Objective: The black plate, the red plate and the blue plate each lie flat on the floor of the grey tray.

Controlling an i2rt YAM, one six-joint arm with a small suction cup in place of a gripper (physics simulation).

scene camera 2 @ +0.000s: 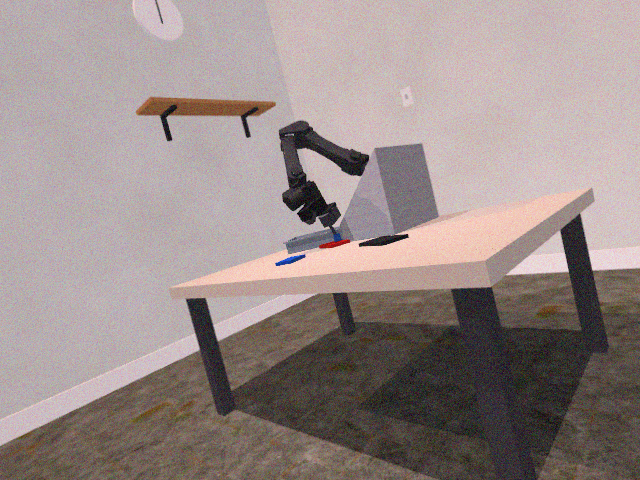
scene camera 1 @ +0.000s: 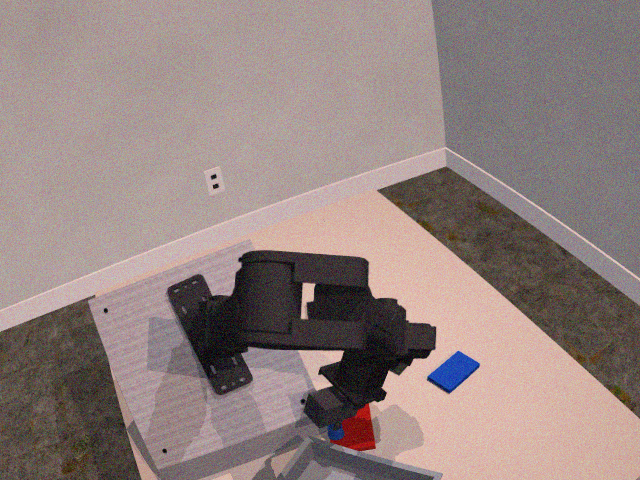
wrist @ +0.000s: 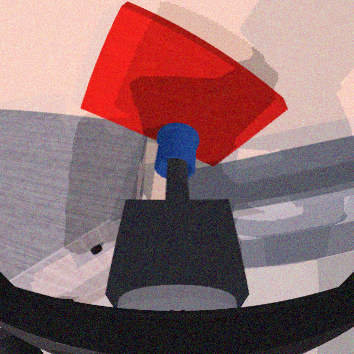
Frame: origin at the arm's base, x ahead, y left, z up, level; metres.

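Seen in the pictures: hand, tool point: (scene camera 2: 339, 241) (scene camera 1: 332, 437) (wrist: 176, 137); arm's base, link origin: (scene camera 2: 380, 177) (scene camera 1: 208, 335) (wrist: 4, 332).
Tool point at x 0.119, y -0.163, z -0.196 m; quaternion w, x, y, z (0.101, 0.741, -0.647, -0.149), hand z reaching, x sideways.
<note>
Offsets run from my tool point to a thing's top centre.
The red plate {dx +0.038, dy +0.003, dz +0.006 m} (scene camera 1: 361, 431) (scene camera 2: 334, 244) (wrist: 197, 88) lies on the table top just outside the grey tray {dx -0.069, dy -0.168, dz +0.045 m} (scene camera 1: 382, 461) (scene camera 2: 305, 241) (wrist: 288, 165), close to its wall. My blue suction cup (scene camera 1: 335, 432) (scene camera 2: 336, 237) (wrist: 177, 140) hangs over the plate's near corner and holds nothing. The blue plate {dx +0.268, dy +0.004, dz +0.005 m} (scene camera 1: 453, 370) (scene camera 2: 290, 259) lies flat on the table, apart to one side. The black plate {dx +0.151, dy +0.289, dz +0.005 m} (scene camera 2: 383, 239) lies flat on the table on the other side; it is hidden in scene camera 1. No plate shows in the part of the tray that I see.
The arm's grey mounting block (scene camera 1: 129, 335) (scene camera 2: 397, 190) (wrist: 35, 168) stands right beside the tray. The table edge (scene camera 2: 330, 287) runs in front of the plates. A wooden wall shelf (scene camera 2: 204, 106) hangs far behind.
</note>
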